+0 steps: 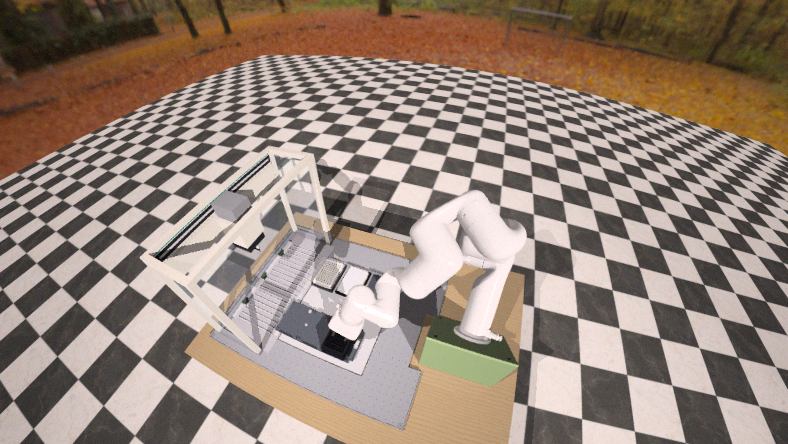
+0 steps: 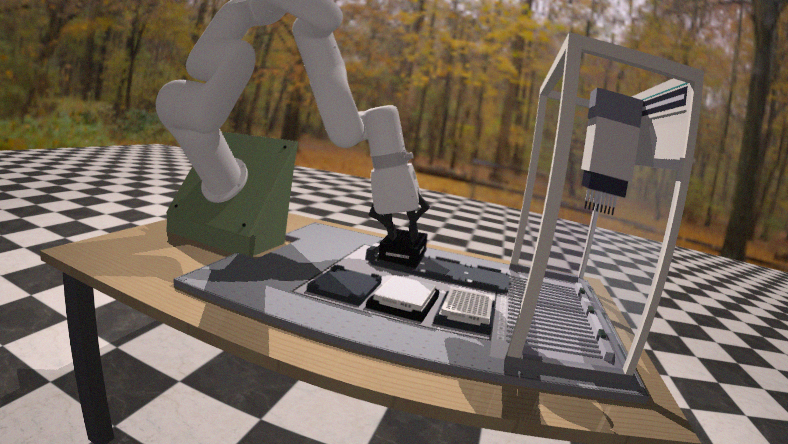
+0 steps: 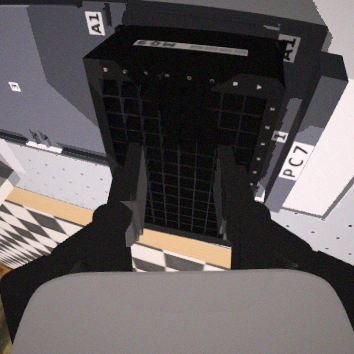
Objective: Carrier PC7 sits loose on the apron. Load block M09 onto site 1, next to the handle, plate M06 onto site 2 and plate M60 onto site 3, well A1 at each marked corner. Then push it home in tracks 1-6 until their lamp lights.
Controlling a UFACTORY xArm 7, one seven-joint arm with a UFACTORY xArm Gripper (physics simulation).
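Where they show: gripper, fingertip midpoint: (image 1: 340, 335) (image 2: 404, 241) (image 3: 179, 161); arm's base, link origin: (image 1: 471, 336) (image 2: 224, 180).
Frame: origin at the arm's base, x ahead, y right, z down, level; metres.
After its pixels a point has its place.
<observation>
Carrier PC7 (image 1: 302, 324) {x 0.566, y -0.206, z 0.116 m} (image 2: 463, 272) {x 0.547, y -0.197, z 0.116 m} (image 3: 60, 65) {x 0.502, y -0.168, z 0.116 m} lies dark and long on the apron. Block M09 (image 1: 337, 344) {x 0.393, y -0.210, z 0.075 m} (image 2: 405, 250) {x 0.428, y -0.123, z 0.079 m} (image 3: 189, 112) {x 0.404, y -0.146, z 0.079 m} is black, at the carrier's handle end, over site 1. Its A1 corner points to the carrier's partly covered A1 mark (image 3: 289, 48) {x 0.369, y -0.119, z 0.116 m}; it looks slightly turned against the carrier. Whether it is fully seated cannot be told. My gripper (image 2: 403, 236) {x 0.404, y -0.178, z 0.075 m} (image 3: 179, 161) {x 0.404, y -0.178, z 0.075 m} is shut on it from above. A white plate (image 1: 353, 279) {x 0.502, y 0.056, z 0.101 m} (image 2: 405, 291) {x 0.504, y 0.064, z 0.100 m} and a perforated pale plate (image 1: 329, 273) {x 0.608, y 0.031, z 0.103 m} (image 2: 467, 306) {x 0.615, y 0.051, z 0.102 m} stand on nests; their labels are unreadable.
The ribbed tracks (image 1: 289, 259) {x 0.828, y 0.009, z 0.125 m} (image 2: 551, 319) lie beyond the carrier's far end, under a pale frame (image 1: 320, 198) {x 0.713, y 0.178, z -0.156 m} (image 2: 554, 198) {x 0.725, y 0.190, z -0.121 m}. A pipetting head (image 1: 231, 206) {x 0.782, y -0.134, z -0.333 m} (image 2: 612, 143) hangs inside it. A dark nest (image 2: 344, 283) {x 0.393, y 0.076, z 0.115 m} stands beside the white plate.
</observation>
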